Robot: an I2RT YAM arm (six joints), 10 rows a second.
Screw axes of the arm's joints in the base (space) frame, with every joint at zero. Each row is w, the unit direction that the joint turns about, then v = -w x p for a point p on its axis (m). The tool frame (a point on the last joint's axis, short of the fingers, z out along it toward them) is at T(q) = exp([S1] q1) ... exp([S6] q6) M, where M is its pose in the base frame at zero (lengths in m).
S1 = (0, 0, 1, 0, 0, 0)
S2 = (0, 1, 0, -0.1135, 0, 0.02)
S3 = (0, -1, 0, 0.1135, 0, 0.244)
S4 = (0, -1, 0, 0.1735, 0, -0.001)
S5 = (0, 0, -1, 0, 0.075, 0)
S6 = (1, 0, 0, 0, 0.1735, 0)
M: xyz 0.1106 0 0.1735 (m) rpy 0 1.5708 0 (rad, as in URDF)
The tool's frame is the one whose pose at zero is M.
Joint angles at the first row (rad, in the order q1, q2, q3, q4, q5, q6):
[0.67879 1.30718 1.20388 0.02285 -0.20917 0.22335]
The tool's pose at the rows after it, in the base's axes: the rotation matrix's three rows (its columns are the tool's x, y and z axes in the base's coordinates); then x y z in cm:
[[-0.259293, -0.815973, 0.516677], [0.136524, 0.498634, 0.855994], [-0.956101, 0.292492, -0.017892]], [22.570, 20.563, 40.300]
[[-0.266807, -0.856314, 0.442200], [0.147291, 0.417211, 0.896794], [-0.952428, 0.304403, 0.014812]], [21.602, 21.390, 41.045]
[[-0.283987, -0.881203, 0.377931], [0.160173, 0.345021, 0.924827], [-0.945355, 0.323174, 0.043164]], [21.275, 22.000, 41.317]
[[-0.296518, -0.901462, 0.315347], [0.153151, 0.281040, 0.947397], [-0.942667, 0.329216, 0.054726]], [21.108, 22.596, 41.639]
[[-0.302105, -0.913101, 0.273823], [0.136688, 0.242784, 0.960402], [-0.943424, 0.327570, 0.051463]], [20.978, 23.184, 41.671]
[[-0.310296, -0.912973, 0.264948], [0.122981, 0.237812, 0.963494], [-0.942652, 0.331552, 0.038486]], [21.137, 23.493, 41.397]
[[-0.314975, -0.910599, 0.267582], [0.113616, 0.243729, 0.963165], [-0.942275, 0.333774, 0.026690]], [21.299, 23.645, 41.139]
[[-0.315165, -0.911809, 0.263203], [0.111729, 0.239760, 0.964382], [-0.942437, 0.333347, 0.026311]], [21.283, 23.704, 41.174]
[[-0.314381, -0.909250, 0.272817], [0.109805, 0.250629, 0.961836], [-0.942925, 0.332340, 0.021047]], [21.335, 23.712, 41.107]
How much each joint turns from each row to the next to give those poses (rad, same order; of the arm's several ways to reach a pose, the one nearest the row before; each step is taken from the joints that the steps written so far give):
[0.02275 -0.01269 -0.00015 0.04902 -0.11697 0.06748]
[0.03601 -0.00079 0.01433 0.01969 -0.04896 0.02435]
[0.01623 0.01020 0.00479 0.03697 -0.05354 0.03397]
[0.01218 0.01615 0.01879 0.01171 -0.05408 0.01558]
[0.01345 0.01501 0.01373 -0.00146 -0.03018 -0.00151]
[0.00274 0.01203 0.00436 -0.00706 -0.00697 -0.00296]
[0.00004 0.00732 0.00102 -0.00734 0.00245 -0.00463]
[0.00136 0.00165 0.00285 -0.00158 -0.00319 -0.00056]
[-0.00002 0.00087 0.00057 -0.00591 0.00985 -0.00441]

